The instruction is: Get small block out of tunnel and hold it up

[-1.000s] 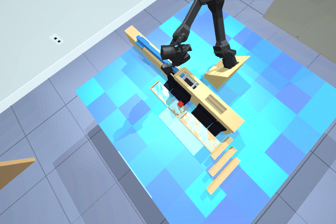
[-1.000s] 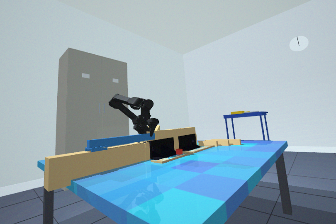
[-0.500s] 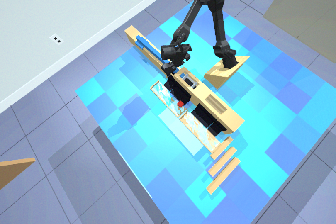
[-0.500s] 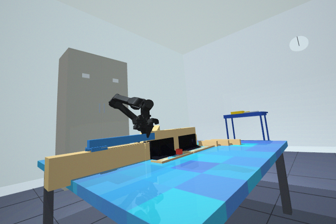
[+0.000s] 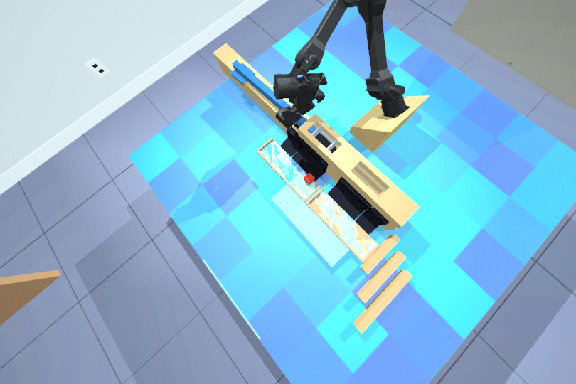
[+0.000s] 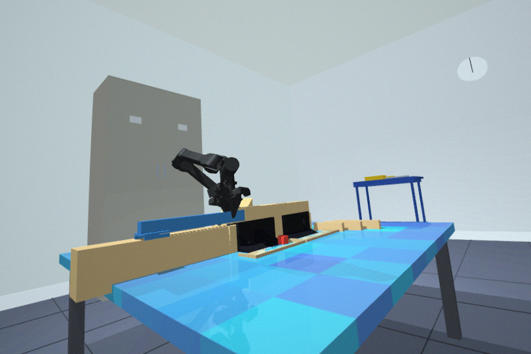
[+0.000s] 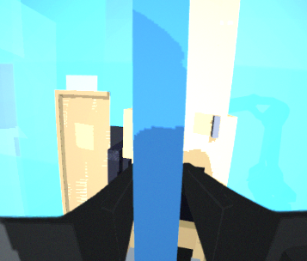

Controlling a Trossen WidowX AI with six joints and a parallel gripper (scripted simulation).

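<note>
My gripper tip is now 2 cm short of the tan tunnel, 3 cm to the right of it and 5 cm above it. From my gripper tip the other things lie so: small red block: 8 cm ahead, 19 cm to the left, 10 cm below.
</note>
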